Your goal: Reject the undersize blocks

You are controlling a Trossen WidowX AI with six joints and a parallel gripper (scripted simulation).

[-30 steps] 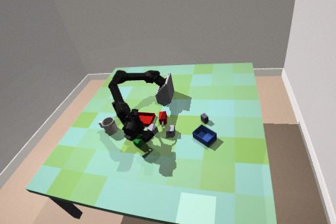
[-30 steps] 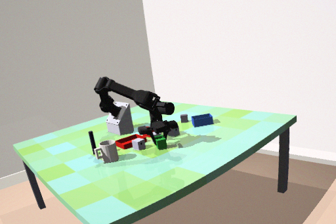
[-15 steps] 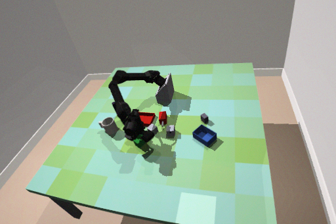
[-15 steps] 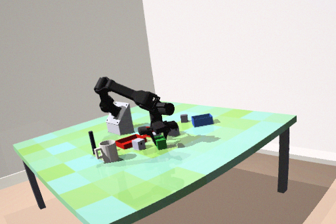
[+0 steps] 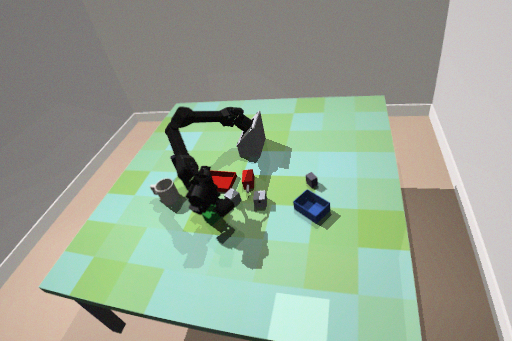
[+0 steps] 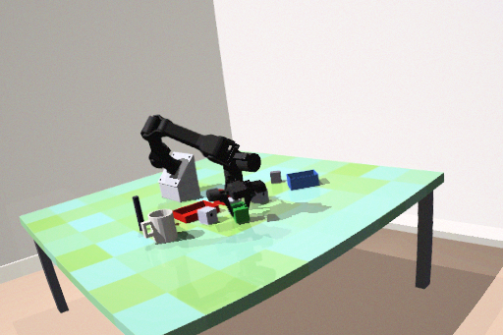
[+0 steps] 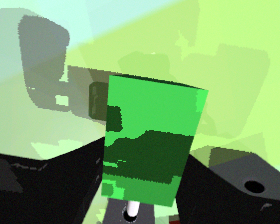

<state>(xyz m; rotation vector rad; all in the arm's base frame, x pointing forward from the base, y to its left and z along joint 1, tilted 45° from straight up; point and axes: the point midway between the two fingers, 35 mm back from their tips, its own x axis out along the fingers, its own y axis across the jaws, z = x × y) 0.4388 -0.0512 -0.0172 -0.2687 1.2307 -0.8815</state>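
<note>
My gripper tip is 10 mm past the green GO gauge and 20 mm below it. From my gripper tip the other things lie so: steel block 80 mm behind, 160 mm to the left, 10 mm above; then mug 60 mm behind, 270 mm to the right, 20 mm above; then red reject tray 170 mm behind, 60 mm to the right.
</note>
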